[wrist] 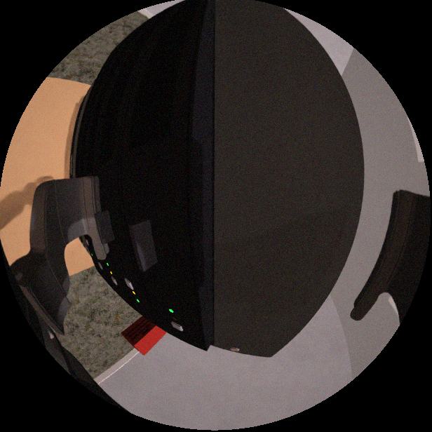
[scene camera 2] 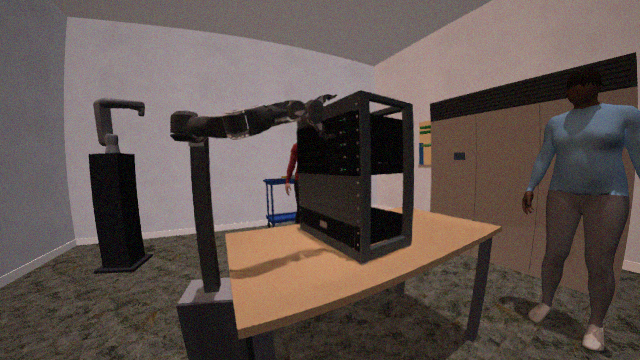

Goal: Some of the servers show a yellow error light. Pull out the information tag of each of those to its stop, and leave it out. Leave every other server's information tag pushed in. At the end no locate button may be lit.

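The server rack (scene camera 2: 365,175) (wrist: 285,175) stands on the table. My gripper (scene camera 2: 334,116) (wrist: 202,242) is open and empty, close before the rack's upper front. In the wrist view, the server nearest the rack's broad grey face has a green light (wrist: 171,310) and a pale button (wrist: 177,326). Beside it, a yellow light (wrist: 134,293) shows with a green one and a button (wrist: 129,283). Farther left is another yellow light (wrist: 111,272). Two grey tags (wrist: 143,246) (wrist: 104,227) show; the left one is beside a finger. Their extension is unclear. No button looks lit; some lower fronts are hidden.
The wooden table (scene camera 2: 280,300) (wrist: 35,130) carries the rack. A person in blue (scene camera 2: 585,150) stands at the right, and a person in red is partly behind the rack. A blue cart (scene camera 2: 281,217) and another arm on a black pedestal (scene camera 2: 115,210) stand behind.
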